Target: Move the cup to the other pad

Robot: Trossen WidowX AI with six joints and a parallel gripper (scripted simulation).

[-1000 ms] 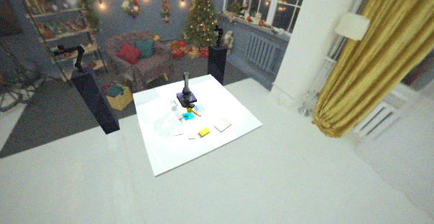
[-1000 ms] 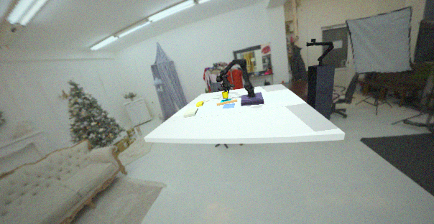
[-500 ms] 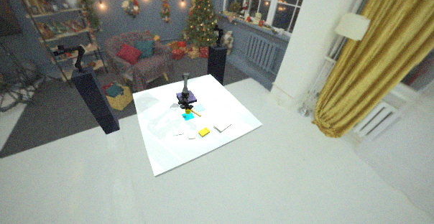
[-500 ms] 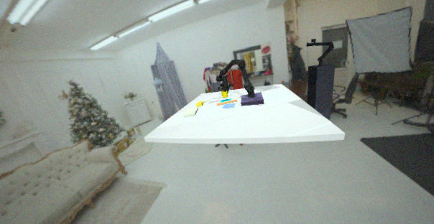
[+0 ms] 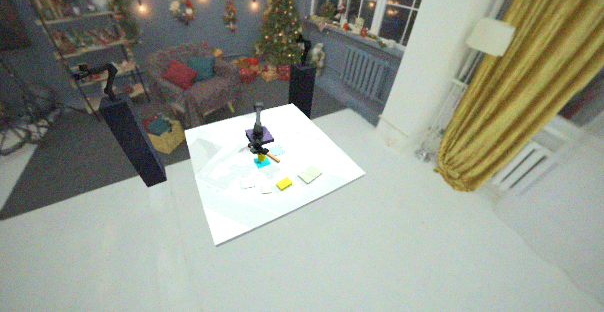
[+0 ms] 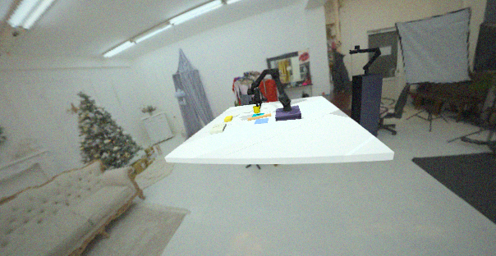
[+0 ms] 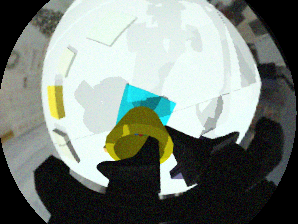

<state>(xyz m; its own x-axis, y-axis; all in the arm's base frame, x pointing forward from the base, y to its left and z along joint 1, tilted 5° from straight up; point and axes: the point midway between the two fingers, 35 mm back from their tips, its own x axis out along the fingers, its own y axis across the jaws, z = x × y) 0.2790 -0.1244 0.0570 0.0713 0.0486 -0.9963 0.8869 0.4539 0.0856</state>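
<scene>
My gripper tip is 1 cm past the wooden stick, 11 cm to the right of it and 6 cm above it. From my gripper tip the other things lie so: cream slab: 36 cm ahead, 29 cm to the left, 5 cm below; then yellow cup: 2 cm ahead, 1 cm to the left.
</scene>
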